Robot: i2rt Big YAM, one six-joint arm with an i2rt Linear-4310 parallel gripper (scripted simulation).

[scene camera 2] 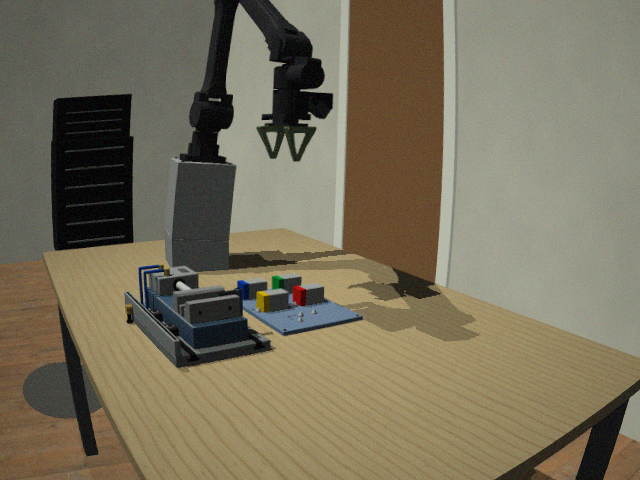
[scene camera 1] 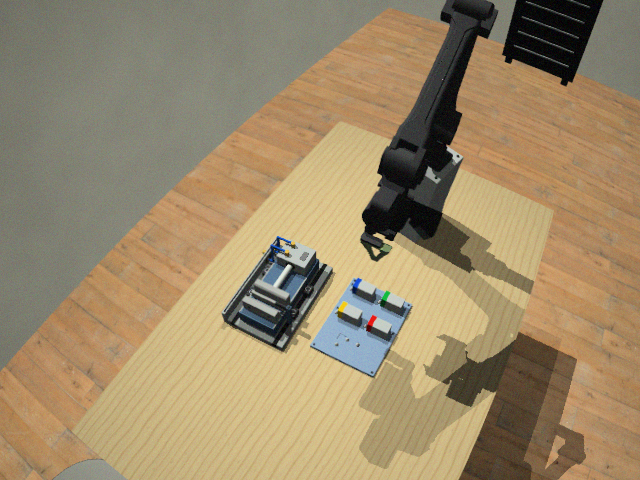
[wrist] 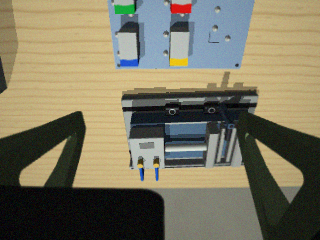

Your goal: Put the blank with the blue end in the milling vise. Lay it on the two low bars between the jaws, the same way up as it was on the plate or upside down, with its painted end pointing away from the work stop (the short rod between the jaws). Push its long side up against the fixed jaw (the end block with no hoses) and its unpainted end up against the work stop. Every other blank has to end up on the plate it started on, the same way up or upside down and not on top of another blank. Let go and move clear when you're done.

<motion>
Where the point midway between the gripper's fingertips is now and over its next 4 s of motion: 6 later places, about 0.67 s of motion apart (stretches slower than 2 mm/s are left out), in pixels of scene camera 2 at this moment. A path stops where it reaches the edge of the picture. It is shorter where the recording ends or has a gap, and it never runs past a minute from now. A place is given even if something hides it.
The gripper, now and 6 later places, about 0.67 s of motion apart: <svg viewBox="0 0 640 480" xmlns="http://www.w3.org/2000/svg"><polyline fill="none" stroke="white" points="284,160 283,209 282,217 252,226 253,230 252,253 252,275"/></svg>
</motion>
